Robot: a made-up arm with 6 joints. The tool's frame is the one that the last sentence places.
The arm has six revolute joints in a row. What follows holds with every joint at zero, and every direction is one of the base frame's. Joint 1 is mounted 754.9 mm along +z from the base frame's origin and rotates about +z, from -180 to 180 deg. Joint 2 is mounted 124.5 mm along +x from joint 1 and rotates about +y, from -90 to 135 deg. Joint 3 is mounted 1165 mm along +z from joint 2 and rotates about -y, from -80.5 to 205 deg. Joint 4 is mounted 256 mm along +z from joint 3 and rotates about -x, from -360 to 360 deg. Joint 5 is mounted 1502.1 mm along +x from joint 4 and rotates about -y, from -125 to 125 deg. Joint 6 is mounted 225.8 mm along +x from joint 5 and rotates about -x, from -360 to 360 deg. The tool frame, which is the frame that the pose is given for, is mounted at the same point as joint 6; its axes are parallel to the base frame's.
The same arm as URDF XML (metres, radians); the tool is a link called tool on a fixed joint. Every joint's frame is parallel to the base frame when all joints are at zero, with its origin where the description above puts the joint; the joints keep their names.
<robot name="arm">
  <joint name="joint 1" type="revolute">
    <parent link="base_link"/>
    <child link="link1"/>
    <origin xyz="0 0 0.7549"/>
    <axis xyz="0 0 1"/>
    <limit lower="-3.1416" upper="3.1416"/>
  </joint>
  <joint name="joint 2" type="revolute">
    <parent link="link1"/>
    <child link="link2"/>
    <origin xyz="0.1245 0 0"/>
    <axis xyz="0 1 0"/>
    <limit lower="-1.5708" upper="2.3562"/>
  </joint>
  <joint name="joint 3" type="revolute">
    <parent link="link2"/>
    <child link="link3"/>
    <origin xyz="0 0 1.165"/>
    <axis xyz="0 -1 0"/>
    <limit lower="-1.405" upper="3.5779"/>
  </joint>
  <joint name="joint 4" type="revolute">
    <parent link="link3"/>
    <child link="link4"/>
    <origin xyz="0 0 0.256"/>
    <axis xyz="-1 0 0"/>
    <limit lower="-6.2832" upper="6.2832"/>
  </joint>
  <joint name="joint 5" type="revolute">
    <parent link="link4"/>
    <child link="link5"/>
    <origin xyz="1.5021 0 0"/>
    <axis xyz="0 -1 0"/>
    <limit lower="-2.1817" upper="2.1817"/>
  </joint>
  <joint name="joint 6" type="revolute">
    <parent link="link5"/>
    <child link="link6"/>
    <origin xyz="0.2258 0 0"/>
    <axis xyz="-1 0 0"/>
    <limit lower="-6.2832" upper="6.2832"/>
  </joint>
  <joint name="tool_fixed" type="fixed">
    <parent link="link6"/>
    <child link="tool"/>
    <origin xyz="0 0 0"/>
  </joint>
  <link name="base_link"/>
  <link name="link1"/>
  <link name="link2"/>
  <link name="link3"/>
  <link name="link4"/>
  <link name="link5"/>
  <link name="link6"/>
  <link name="tool"/>
</robot>

